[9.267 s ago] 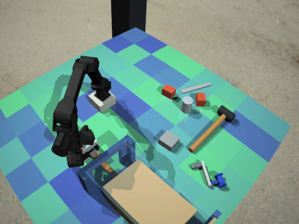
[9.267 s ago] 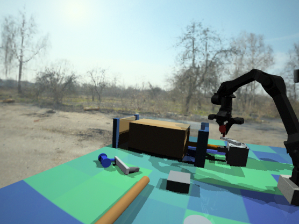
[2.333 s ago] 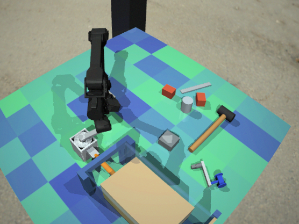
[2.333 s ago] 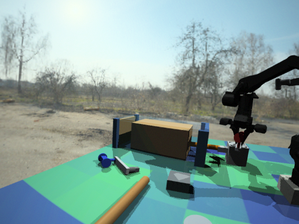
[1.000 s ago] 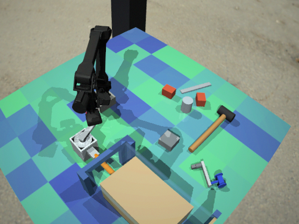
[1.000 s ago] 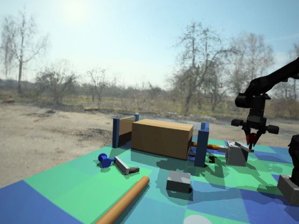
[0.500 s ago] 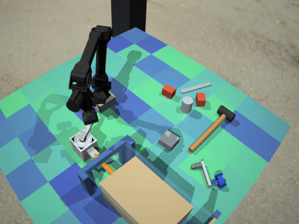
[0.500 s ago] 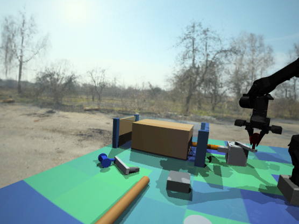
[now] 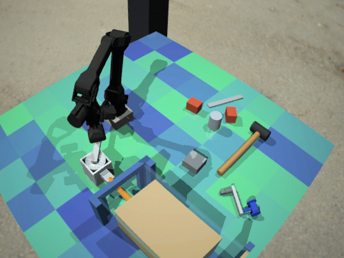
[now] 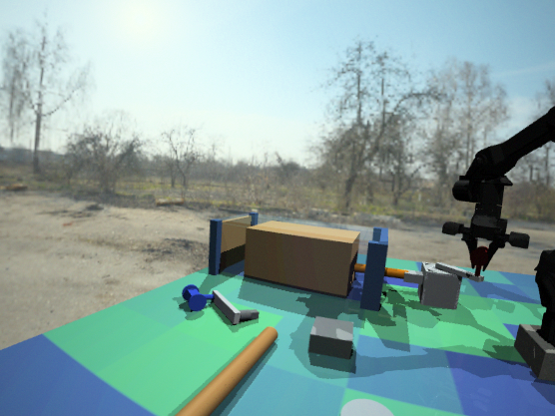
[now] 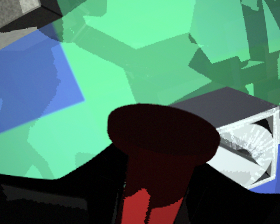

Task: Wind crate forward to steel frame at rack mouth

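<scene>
The red-knobbed crank lies 20 mm ahead of my gripper tip, 30 mm to the right of it and 10 mm below it. Also, from my gripper tip: grey winch: 50 mm ahead, 80 mm to the right, 80 mm below; then red knob: 20 mm above; then blue frame: 220 mm ahead, 90 mm to the right, 10 mm below.
</scene>
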